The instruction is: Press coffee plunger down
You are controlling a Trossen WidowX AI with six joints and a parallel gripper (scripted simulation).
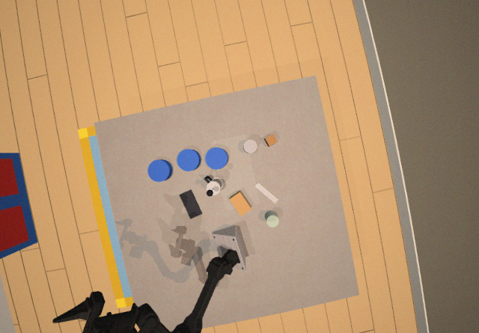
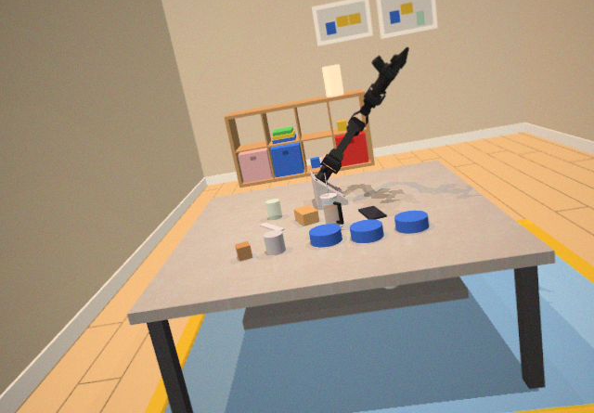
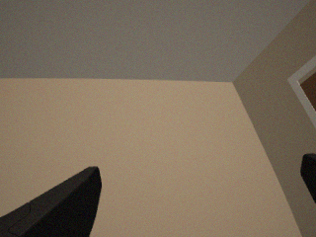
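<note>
Now: the coffee press 500 mm below my gripper tip, 420 mm to the right of it and 180 mm ahead of it. From my gripper tip the other things lie so: black flat pad (620 mm below, 250 mm to the right, 100 mm ahead); brown box (600 mm below, 520 mm to the right, 20 mm ahead); white bar (670 mm to the right, 620 mm below, 30 mm ahead).
</note>
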